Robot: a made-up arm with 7 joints.
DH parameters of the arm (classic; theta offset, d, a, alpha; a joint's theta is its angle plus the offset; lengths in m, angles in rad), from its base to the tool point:
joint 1: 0 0.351 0 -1.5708
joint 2: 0 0 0 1.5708
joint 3: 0 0.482 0.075 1.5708
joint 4: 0 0 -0.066 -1.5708
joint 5: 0 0.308 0 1.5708
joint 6: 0 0 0.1 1.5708
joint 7: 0 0 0 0
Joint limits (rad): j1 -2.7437..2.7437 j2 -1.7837..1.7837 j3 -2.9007..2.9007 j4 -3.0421..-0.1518 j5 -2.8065..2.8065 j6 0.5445..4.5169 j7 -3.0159..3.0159
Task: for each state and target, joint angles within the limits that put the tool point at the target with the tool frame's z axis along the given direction. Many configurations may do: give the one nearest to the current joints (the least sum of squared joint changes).
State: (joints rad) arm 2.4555 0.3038 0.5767 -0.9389 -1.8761 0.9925 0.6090
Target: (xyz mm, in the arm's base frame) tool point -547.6 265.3 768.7 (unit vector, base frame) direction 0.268 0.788 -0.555
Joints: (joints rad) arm 2.0727 0.3416 0.8154 -1.5449 -1.2284 1.6055 0.6090
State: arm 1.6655 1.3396 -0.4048 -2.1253 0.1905 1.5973 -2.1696
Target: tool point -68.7 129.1 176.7 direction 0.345 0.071 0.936
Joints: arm 1.8638 1.3562 0.1809 -2.8805 -0.1981 1.1452 -2.1696
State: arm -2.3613 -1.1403 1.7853 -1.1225 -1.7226 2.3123 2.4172
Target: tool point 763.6 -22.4 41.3 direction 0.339 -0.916 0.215
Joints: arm -2.7437 -1.6918 2.0331 -1.1584 -1.0279 2.3291 2.4172
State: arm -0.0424 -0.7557 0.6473 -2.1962 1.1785 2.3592 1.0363
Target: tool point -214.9 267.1 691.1 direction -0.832 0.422 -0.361
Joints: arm 0.6421 -0.7702 1.0565 -2.3061 1.9252 1.8971 1.0363
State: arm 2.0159 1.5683 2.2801 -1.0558 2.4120 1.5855 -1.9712
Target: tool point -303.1 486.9 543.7 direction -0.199 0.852 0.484
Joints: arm 1.4286 1.7837 2.2515 -1.8741 2.8036 1.9997 -1.9712
